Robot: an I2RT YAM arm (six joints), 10 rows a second.
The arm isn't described. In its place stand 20 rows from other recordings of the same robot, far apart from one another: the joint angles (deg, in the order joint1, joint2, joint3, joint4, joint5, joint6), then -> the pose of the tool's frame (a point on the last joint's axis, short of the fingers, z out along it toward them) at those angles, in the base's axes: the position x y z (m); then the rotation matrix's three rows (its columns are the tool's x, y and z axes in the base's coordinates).
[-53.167, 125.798, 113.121, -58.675, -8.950, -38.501] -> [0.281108 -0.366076 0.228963], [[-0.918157 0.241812 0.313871], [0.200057 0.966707 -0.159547], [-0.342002 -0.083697 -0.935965]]
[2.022, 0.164, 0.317, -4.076, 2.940, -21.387] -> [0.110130 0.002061 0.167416], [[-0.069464 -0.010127 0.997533], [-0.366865 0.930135 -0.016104], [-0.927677 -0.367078 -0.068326]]
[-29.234, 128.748, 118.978, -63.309, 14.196, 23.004] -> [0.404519 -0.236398 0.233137], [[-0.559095 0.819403 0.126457], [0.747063 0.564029 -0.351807], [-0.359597 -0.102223 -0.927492]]
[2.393, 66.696, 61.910, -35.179, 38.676, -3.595] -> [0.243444 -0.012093 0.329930], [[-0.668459 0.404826 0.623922], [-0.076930 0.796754 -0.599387], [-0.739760 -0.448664 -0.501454]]
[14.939, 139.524, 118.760, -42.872, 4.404, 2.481] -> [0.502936 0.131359 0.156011], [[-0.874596 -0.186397 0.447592], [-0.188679 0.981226 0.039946], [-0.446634 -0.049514 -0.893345]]
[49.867, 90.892, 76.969, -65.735, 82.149, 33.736] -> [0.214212 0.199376 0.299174], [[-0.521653 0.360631 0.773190], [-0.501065 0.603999 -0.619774], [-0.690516 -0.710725 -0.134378]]
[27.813, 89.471, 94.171, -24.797, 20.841, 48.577] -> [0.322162 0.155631 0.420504], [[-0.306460 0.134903 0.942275], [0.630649 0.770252 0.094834], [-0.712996 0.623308 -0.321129]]
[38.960, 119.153, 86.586, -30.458, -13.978, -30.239] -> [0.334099 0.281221 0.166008], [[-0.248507 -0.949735 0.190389], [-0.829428 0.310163 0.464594], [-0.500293 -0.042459 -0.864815]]
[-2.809, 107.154, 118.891, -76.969, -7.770, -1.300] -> [0.371105 -0.013389 0.375119], [[-0.906505 -0.028589 0.421225], [0.021972 0.993158 0.114692], [-0.421622 0.113224 -0.899675]]
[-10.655, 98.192, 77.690, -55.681, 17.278, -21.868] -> [0.326193 -0.072128 0.240330], [[-0.977376 -0.126915 0.169198], [-0.178019 0.925591 -0.334052], [-0.114212 -0.356615 -0.927244]]
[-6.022, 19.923, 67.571, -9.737, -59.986, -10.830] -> [-0.031630 0.034334 0.481351], [[0.717958 -0.500942 0.483314], [-0.170248 0.546874 0.819722], [-0.674945 -0.670810 0.307348]]
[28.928, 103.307, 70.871, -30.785, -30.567, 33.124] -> [0.312342 0.193307 0.196217], [[-0.991559 -0.089778 0.093547], [-0.010411 0.774291 0.632744], [-0.129239 0.626429 -0.768690]]
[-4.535, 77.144, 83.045, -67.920, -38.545, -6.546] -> [0.247557 0.002618 0.365816], [[-0.848424 -0.328465 0.415074], [-0.022148 0.805513 0.592164], [-0.528853 0.493213 -0.690692]]
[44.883, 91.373, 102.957, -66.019, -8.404, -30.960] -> [0.221512 0.227953 0.396557], [[-0.104149 -0.946785 0.304552], [-0.821974 0.254336 0.509580], [-0.559921 -0.197262 -0.804721]]
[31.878, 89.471, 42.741, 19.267, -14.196, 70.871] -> [0.271767 0.179297 0.190181], [[-0.786627 0.141666 0.600957], [0.589401 0.462219 0.662540], [-0.183914 0.875376 -0.447093]]
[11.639, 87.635, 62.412, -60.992, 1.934, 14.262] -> [0.258372 0.051993 0.217811], [[-0.996316 0.047464 0.071427], [0.046164 0.998739 -0.019744], [-0.072274 -0.016374 -0.997250]]
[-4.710, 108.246, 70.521, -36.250, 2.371, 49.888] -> [0.362054 -0.031307 0.156465], [[-0.545707 0.792777 0.271492], [0.811682 0.580596 -0.063879], [-0.208269 0.185506 -0.960318]]
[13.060, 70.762, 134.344, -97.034, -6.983, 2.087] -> [0.076473 0.022183 0.548598], [[-0.548390 -0.303338 0.779265], [-0.090104 0.947897 0.305570], [-0.831354 0.097357 -0.547149]]
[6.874, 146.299, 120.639, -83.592, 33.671, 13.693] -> [0.451396 0.034537 0.110142], [[-0.977193 -0.051235 -0.206078], [0.080629 0.808259 -0.583281], [0.196449 -0.586594 -0.785694]]
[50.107, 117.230, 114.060, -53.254, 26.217, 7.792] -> [0.298962 0.333122 0.306342], [[-0.601489 -0.454266 0.657155], [-0.529907 0.842452 0.097334], [-0.597837 -0.289685 -0.747444]]
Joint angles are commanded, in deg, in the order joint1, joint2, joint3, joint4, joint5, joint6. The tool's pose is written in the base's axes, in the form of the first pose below.
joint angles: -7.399, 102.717, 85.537, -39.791, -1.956, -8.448
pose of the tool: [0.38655 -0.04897 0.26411], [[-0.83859 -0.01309 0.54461], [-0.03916 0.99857 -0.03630], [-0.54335 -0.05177 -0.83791]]
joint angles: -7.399, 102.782, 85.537, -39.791, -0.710, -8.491
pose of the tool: [0.38663 -0.04976 0.26368], [[-0.84093 -0.00211 0.54114], [-0.03968 0.99754 -0.05778], [-0.53968 -0.07006 -0.83895]]
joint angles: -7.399, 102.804, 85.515, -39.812, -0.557, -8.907
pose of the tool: [0.38660 -0.04985 0.26339], [[-0.84172 -0.00687 0.53986], [-0.04682 0.99708 -0.06030], [-0.53787 -0.07603 -0.83959]]
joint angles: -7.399, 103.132, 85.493, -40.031, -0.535, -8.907
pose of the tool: [0.38705 -0.04993 0.26093], [[-0.84701 -0.00741 0.53152], [-0.04613 0.99716 -0.05961], [-0.52957 -0.07501 -0.84495]]
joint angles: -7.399, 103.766, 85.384, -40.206, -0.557, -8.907
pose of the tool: [0.38815 -0.05006 0.25606], [[-0.85529 -0.00878 0.51808], [-0.04506 0.99733 -0.05747], [-0.51619 -0.07250 -0.85340]]
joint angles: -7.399, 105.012, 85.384, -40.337, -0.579, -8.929
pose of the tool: [0.39092 -0.05040 0.24783], [[-0.86732 -0.01099 0.49764], [-0.04388 0.99755 -0.05443], [-0.49582 -0.06904 -0.86568]]
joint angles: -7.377, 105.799, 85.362, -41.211, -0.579, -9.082
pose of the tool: [0.39123 -0.05029 0.24175], [[-0.88134 -0.01568 0.47223], [-0.04505 0.99768 -0.05095], [-0.47034 -0.06618 -0.88000]]
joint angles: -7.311, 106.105, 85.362, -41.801, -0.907, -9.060
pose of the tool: [0.39100 -0.04960 0.23923], [[-0.88807 -0.02009 0.45928], [-0.04480 0.99807 -0.04297], [-0.45753 -0.05873 -0.88725]]
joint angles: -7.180, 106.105, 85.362, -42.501, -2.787, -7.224
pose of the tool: [0.39006 -0.04739 0.23865], [[-0.89186 -0.00910 0.45221], [-0.01424 0.99987 -0.00796], [-0.45208 -0.01354 -0.89188]]
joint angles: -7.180, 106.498, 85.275, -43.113, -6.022, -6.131
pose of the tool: [0.38985 -0.04535 0.23526], [[-0.89763 -0.01675 0.44044], [0.00603 0.99872 0.05026], [-0.44071 0.04776 -0.89638]]
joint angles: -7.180, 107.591, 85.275, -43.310, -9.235, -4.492
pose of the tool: [0.39188 -0.04361 0.22822], [[-0.90547 -0.01330 0.42421], [0.03615 0.99346 0.10831], [-0.42287 0.11341 -0.89906]]
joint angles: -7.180, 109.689, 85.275, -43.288, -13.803, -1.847
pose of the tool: [0.39597 -0.04132 0.21498], [[-0.91851 0.00196 0.39540], [0.08416 0.97804 0.19066], [-0.38634 0.20840 -0.89850]]
